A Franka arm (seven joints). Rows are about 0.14 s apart.
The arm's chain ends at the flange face. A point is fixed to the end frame.
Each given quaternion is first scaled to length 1.
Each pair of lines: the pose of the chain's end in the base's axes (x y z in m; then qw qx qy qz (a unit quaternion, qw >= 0)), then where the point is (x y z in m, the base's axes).
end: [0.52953, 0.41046, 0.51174, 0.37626, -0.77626, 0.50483, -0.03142]
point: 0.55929 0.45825 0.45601
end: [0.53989, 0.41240, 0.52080, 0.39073, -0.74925, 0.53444, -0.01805]
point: 0.57121 0.46147 0.46707
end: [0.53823, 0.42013, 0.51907, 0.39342, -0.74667, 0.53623, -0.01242]
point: 0.56923 0.46982 0.46573
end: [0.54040, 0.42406, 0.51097, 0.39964, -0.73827, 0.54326, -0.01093]
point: 0.57226 0.47412 0.45848
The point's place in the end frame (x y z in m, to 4 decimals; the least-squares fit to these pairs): -0.0056 0.0018 0.0790
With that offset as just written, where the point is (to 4 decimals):
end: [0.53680, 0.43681, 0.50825, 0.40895, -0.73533, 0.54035, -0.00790]
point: 0.5689 0.4880 0.4570
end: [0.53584, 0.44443, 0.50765, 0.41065, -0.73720, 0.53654, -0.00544]
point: 0.5675 0.4961 0.4566
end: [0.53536, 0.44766, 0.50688, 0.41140, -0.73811, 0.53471, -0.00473]
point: 0.5669 0.4995 0.4559
